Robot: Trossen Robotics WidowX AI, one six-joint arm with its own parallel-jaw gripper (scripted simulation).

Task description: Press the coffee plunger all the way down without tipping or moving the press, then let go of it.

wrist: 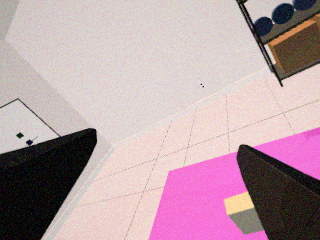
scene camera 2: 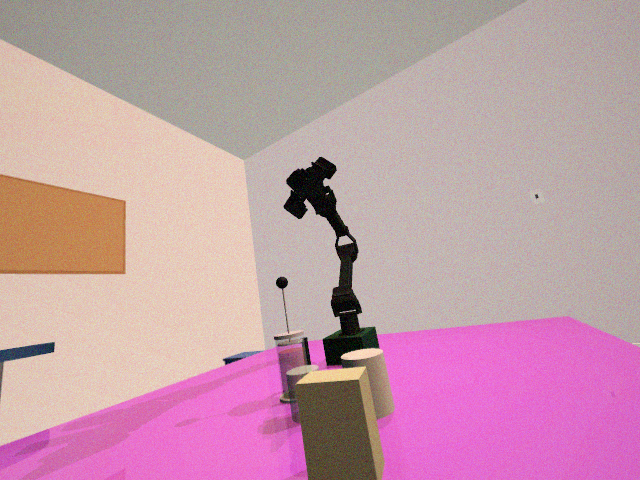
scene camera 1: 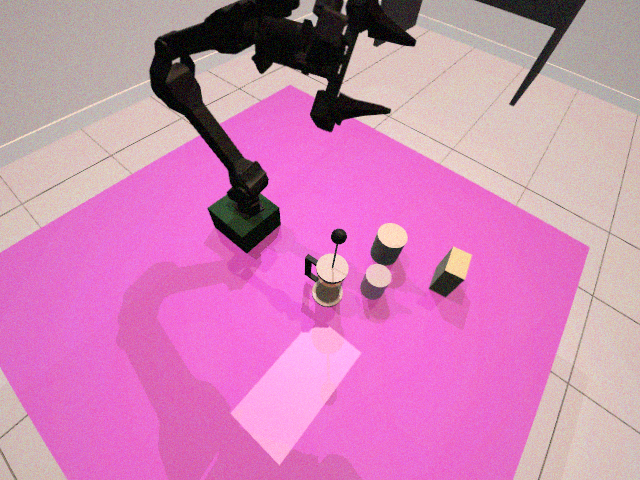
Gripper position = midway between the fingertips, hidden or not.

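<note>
My gripper (scene camera 1: 403, 78) open, holding nothing. My gripper (wrist: 167, 143) visible too. Again my gripper (scene camera 2: 302, 177). Coffee press (scene camera 1: 332, 269) in view. Also the coffee press (scene camera 2: 292, 348). Coffee press out of frame in the wrist view.
</note>
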